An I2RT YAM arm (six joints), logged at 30 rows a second.
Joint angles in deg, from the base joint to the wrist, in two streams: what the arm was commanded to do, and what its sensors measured. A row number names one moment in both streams.
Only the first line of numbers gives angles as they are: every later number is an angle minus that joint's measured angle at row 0.
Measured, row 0:
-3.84 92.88 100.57 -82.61 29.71 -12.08
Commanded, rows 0 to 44:
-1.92 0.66 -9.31 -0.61 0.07 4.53
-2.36 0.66 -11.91 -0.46 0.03 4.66
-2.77 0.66 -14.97 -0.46 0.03 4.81
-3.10 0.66 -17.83 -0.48 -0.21 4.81
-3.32 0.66 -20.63 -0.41 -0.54 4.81
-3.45 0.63 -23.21 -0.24 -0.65 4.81
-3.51 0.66 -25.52 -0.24 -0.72 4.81
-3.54 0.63 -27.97 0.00 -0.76 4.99
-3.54 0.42 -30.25 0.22 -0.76 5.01
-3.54 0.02 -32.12 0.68 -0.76 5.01
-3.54 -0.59 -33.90 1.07 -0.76 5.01
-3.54 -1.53 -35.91 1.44 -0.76 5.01
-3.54 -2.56 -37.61 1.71 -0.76 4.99
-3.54 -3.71 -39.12 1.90 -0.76 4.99
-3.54 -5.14 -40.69 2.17 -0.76 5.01
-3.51 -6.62 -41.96 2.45 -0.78 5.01
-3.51 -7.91 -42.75 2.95 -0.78 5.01
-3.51 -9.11 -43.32 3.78 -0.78 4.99
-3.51 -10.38 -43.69 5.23 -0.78 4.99
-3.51 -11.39 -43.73 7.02 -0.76 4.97
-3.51 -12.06 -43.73 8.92 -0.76 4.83
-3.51 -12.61 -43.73 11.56 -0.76 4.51
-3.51 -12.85 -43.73 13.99 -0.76 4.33
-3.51 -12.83 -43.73 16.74 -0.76 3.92
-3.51 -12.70 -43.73 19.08 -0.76 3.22
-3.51 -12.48 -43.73 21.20 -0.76 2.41
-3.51 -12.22 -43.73 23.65 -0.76 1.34
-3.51 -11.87 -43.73 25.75 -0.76 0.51
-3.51 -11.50 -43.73 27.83 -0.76 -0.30
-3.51 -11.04 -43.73 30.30 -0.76 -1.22
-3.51 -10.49 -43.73 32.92 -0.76 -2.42
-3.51 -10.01 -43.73 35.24 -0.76 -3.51
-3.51 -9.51 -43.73 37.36 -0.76 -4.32
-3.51 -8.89 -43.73 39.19 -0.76 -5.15
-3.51 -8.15 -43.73 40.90 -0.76 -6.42
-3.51 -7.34 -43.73 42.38 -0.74 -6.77
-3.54 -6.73 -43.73 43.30 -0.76 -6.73
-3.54 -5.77 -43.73 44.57 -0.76 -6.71
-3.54 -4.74 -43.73 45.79 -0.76 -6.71
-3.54 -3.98 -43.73 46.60 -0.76 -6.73
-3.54 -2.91 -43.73 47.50 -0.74 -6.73
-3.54 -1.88 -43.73 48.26 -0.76 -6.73
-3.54 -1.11 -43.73 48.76 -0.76 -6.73
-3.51 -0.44 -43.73 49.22 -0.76 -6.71
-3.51 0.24 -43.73 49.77 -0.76 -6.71
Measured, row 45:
-3.51 -1.53 -43.86 49.07 -0.10 -6.07
